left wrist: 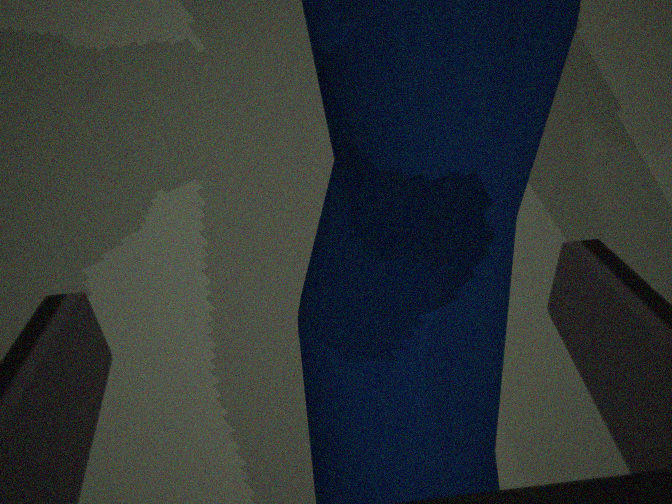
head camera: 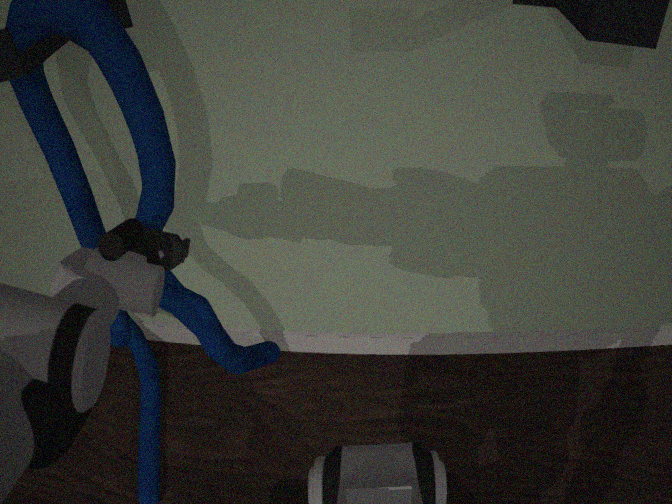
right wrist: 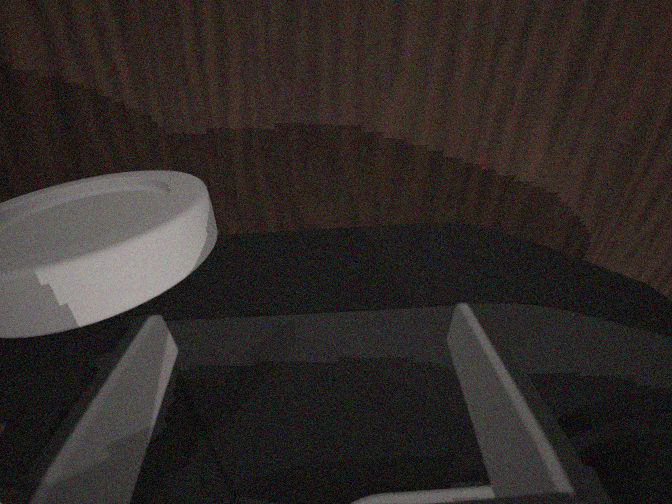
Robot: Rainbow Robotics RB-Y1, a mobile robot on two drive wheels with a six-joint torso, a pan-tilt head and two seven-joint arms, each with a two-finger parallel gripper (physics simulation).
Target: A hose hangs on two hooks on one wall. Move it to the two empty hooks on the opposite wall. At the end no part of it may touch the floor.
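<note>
A blue hose (head camera: 146, 135) hangs in a loop from a dark hook (head camera: 21, 54) at the top left of the green wall. One strand runs down to the bottom edge of the head view, and a free end (head camera: 249, 355) bends out at the baseboard. My left gripper (head camera: 143, 244) is open at the spot where the strands cross. In the left wrist view the hose (left wrist: 417, 260) runs upright between the two spread dark fingers, apart from both. My right gripper (right wrist: 309, 401) is open and empty, low over the dark wooden floor.
A second dark hook (head camera: 602, 18) sticks out of the wall at the top right. My base (head camera: 377, 474) shows at the bottom middle. A white round part of my body (right wrist: 92, 244) lies left of the right gripper.
</note>
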